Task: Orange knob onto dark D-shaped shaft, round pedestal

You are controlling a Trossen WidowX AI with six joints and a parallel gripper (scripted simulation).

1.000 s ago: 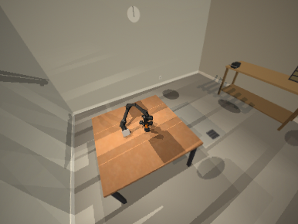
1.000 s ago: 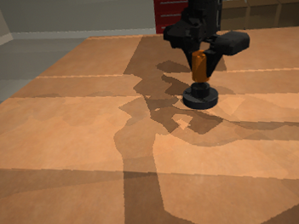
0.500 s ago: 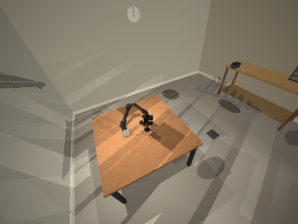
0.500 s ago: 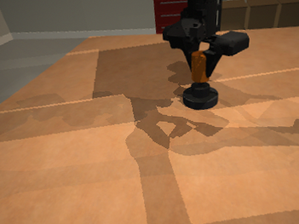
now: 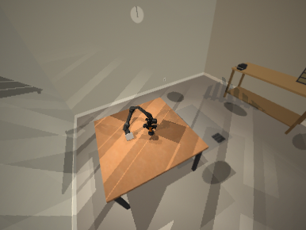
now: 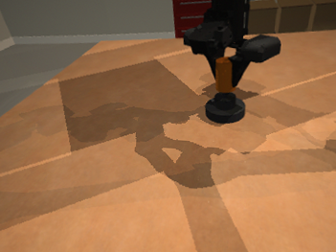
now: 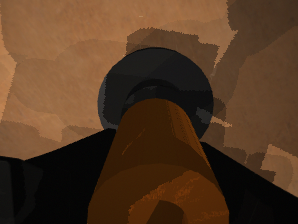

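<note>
Right now my gripper tip is 20 mm below the orange knob. From my gripper tip the other things lie so: dark round pedestal (40 mm below).
</note>
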